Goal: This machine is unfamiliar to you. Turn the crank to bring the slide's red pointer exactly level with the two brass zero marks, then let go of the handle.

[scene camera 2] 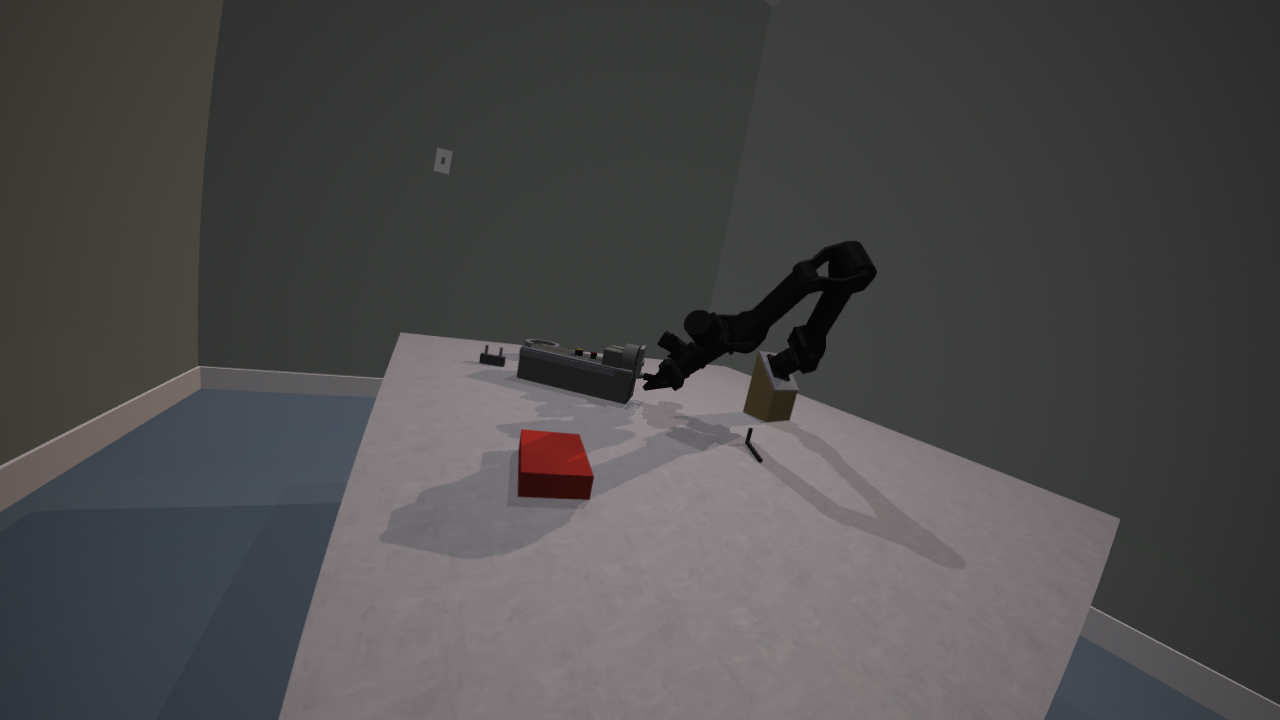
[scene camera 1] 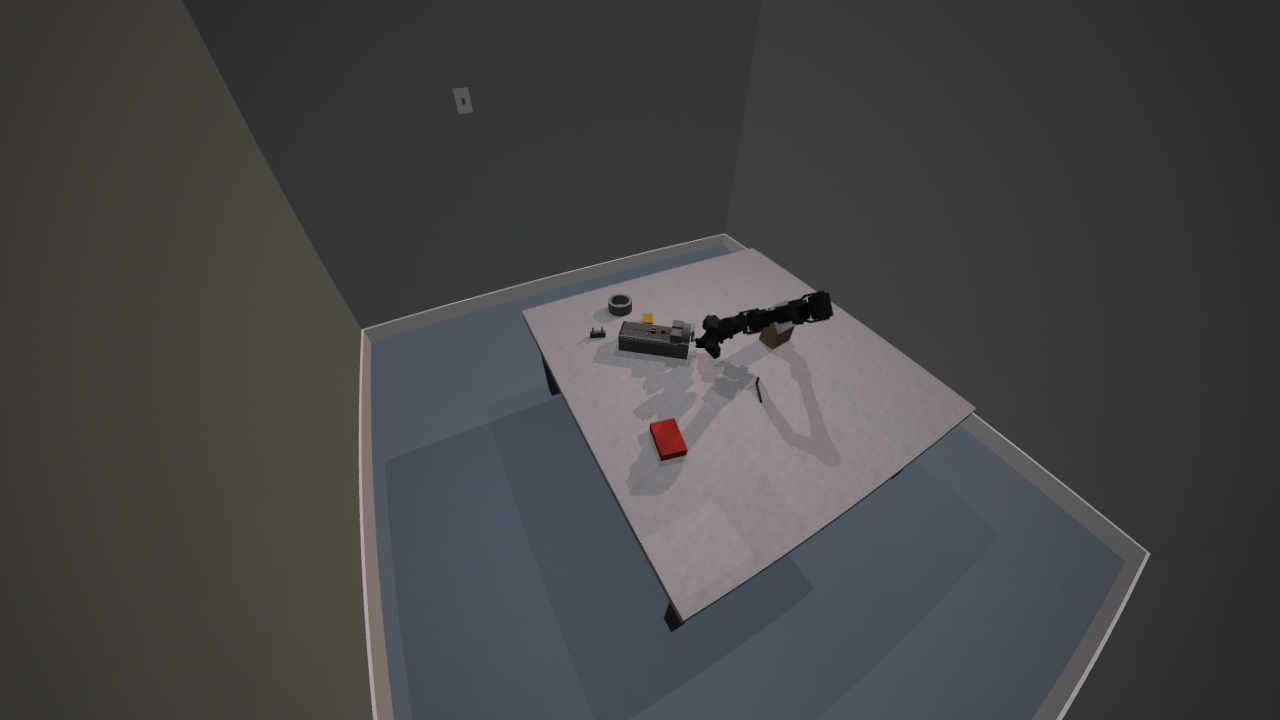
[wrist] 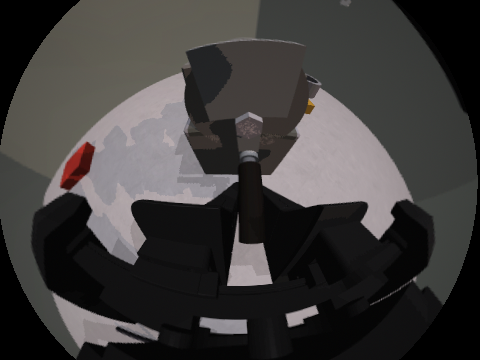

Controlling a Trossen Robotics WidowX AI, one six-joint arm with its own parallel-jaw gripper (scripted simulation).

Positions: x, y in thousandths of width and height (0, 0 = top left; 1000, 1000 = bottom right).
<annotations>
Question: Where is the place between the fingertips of my gripper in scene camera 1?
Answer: At 544, 480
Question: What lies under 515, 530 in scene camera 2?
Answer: My gripper.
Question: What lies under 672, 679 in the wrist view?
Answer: My gripper.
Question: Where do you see a black crank handle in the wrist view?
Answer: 524, 538
</annotations>
